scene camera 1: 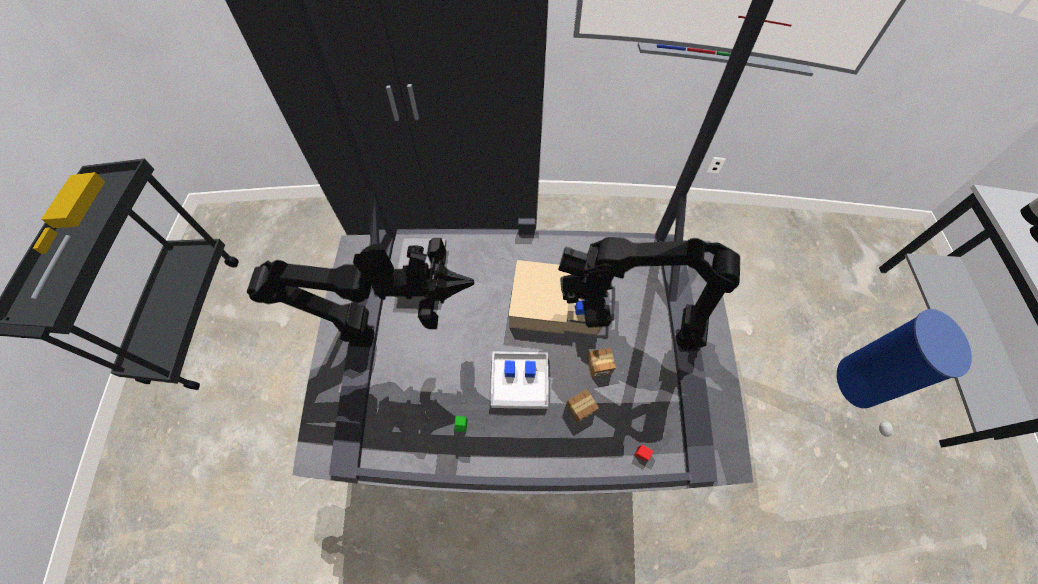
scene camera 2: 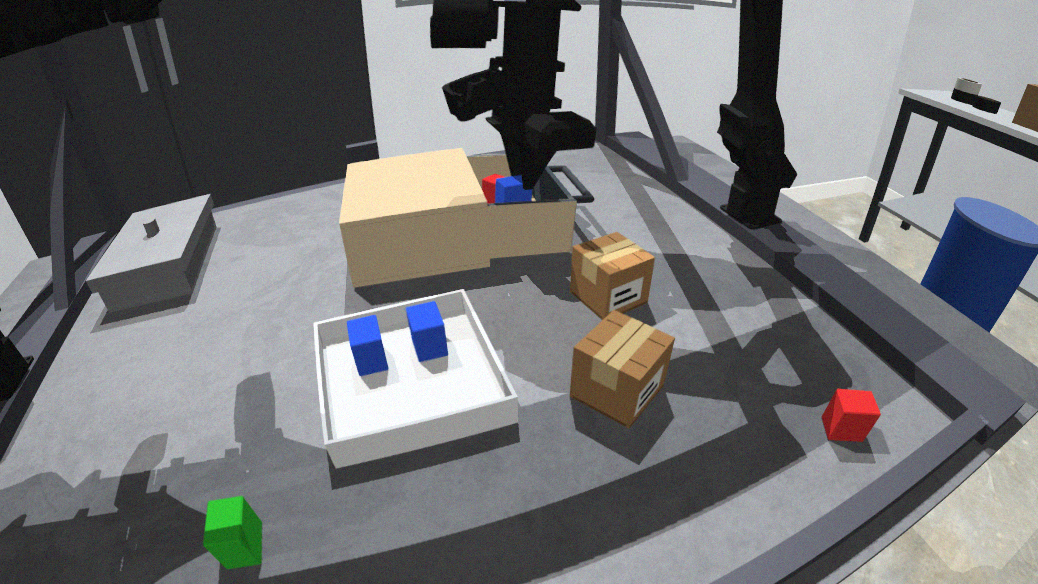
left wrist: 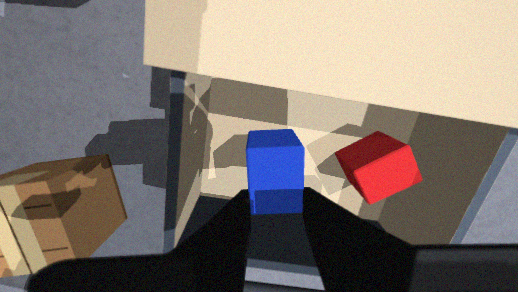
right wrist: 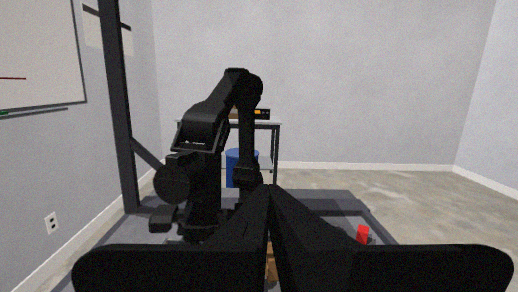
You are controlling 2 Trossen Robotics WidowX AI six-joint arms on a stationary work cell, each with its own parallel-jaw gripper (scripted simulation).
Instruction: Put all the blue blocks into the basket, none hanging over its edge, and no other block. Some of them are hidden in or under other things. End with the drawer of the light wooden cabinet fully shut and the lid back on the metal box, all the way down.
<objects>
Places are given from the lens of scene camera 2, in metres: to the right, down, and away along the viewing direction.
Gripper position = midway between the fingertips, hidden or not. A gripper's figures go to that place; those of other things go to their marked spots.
my left gripper (scene camera 2: 522,184): 0.00, -0.12, 0.57
light wooden cabinet (scene camera 2: 411,216): -0.11, -0.07, 0.49
</objects>
